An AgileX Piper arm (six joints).
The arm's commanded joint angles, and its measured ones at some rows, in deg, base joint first. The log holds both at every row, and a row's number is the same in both.
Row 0, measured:
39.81 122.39 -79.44 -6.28 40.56 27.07
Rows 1 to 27, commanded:
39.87 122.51 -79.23 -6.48 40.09 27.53
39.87 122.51 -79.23 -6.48 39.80 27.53
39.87 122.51 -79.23 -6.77 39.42 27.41
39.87 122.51 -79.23 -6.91 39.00 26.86
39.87 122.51 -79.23 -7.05 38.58 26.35
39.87 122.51 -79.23 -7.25 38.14 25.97
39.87 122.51 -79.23 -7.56 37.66 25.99
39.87 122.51 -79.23 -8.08 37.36 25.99
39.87 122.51 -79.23 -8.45 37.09 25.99
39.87 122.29 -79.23 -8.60 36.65 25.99
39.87 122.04 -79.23 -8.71 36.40 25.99
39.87 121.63 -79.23 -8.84 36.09 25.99
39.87 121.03 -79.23 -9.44 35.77 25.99
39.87 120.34 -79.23 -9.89 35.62 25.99
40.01 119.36 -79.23 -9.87 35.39 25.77
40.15 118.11 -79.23 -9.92 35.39 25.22
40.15 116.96 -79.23 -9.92 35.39 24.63
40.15 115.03 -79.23 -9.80 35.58 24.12
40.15 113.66 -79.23 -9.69 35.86 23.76
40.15 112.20 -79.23 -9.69 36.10 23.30
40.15 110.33 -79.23 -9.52 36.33 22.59
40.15 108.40 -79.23 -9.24 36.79 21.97
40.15 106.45 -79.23 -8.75 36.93 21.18
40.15 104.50 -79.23 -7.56 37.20 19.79
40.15 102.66 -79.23 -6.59 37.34 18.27
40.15 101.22 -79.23 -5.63 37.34 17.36
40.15 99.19 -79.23 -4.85 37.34 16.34
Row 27, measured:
40.16 103.72 -79.44 -6.95 36.85 19.76
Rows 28 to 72, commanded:
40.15 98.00 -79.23 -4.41 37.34 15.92
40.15 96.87 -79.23 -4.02 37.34 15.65
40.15 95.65 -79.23 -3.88 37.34 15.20
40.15 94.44 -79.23 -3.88 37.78 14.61
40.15 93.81 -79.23 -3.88 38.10 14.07
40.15 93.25 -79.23 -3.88 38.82 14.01
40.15 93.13 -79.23 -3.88 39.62 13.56
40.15 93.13 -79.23 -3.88 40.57 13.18
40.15 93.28 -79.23 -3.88 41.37 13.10
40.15 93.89 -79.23 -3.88 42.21 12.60
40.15 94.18 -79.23 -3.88 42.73 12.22
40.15 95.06 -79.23 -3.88 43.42 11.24
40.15 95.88 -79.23 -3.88 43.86 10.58
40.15 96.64 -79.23 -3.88 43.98 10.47
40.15 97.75 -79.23 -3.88 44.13 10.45
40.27 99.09 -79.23 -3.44 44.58 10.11
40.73 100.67 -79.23 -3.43 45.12 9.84
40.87 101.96 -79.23 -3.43 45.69 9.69
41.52 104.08 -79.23 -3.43 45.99 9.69
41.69 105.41 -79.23 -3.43 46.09 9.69
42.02 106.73 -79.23 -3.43 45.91 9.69
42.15 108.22 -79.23 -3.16 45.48 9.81
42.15 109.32 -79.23 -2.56 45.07 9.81
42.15 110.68 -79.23 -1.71 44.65 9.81
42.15 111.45 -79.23 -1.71 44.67 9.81
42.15 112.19 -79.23 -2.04 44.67 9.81
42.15 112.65 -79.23 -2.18 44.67 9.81
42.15 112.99 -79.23 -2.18 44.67 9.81
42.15 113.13 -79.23 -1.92 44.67 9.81
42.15 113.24 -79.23 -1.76 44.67 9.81
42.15 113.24 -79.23 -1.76 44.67 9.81
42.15 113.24 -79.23 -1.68 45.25 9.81
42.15 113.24 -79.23 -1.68 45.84 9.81
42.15 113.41 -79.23 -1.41 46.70 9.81
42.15 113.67 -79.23 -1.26 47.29 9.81
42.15 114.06 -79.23 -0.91 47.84 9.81
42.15 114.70 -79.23 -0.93 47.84 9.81
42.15 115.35 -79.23 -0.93 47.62 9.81
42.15 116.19 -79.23 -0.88 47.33 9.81
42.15 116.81 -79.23 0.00 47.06 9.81
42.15 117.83 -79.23 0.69 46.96 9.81
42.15 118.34 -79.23 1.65 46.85 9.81
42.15 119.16 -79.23 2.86 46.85 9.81
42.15 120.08 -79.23 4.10 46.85 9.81
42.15 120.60 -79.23 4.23 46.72 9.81
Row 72, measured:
42.08 119.11 -79.36 2.27 47.16 10.13
